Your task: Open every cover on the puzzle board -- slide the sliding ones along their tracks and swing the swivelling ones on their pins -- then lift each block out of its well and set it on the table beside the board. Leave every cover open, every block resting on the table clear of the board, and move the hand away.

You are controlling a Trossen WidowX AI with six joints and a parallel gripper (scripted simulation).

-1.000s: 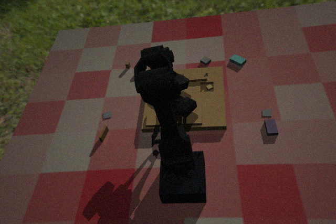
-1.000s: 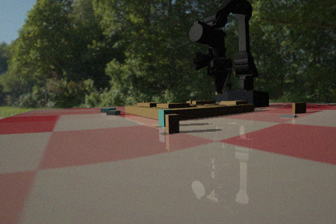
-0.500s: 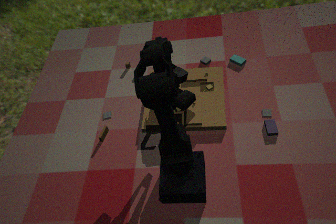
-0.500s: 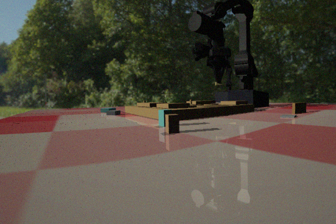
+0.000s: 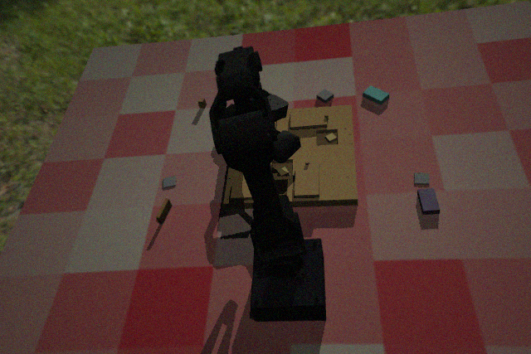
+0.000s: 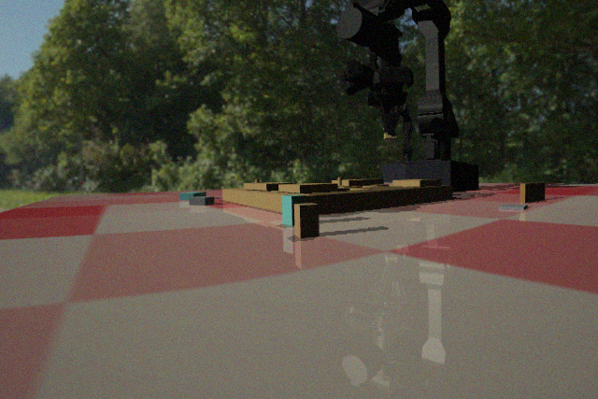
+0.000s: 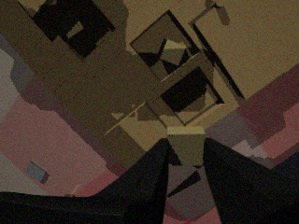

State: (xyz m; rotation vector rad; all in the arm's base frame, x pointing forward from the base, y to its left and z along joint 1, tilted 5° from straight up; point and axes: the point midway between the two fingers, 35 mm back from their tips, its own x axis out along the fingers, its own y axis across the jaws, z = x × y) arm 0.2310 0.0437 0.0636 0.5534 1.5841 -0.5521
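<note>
My gripper tip is now 90 mm short of the tan puzzle board, 30 mm to the left of it and 90 mm above it. From my gripper tip the other things lie so: brown slab (40 mm behind, 240 mm to the left, 100 mm below); then teal cube (290 mm ahead, 130 mm to the left, 100 mm below); then purple block (60 mm behind, 340 mm to the right, 110 mm below).
</note>
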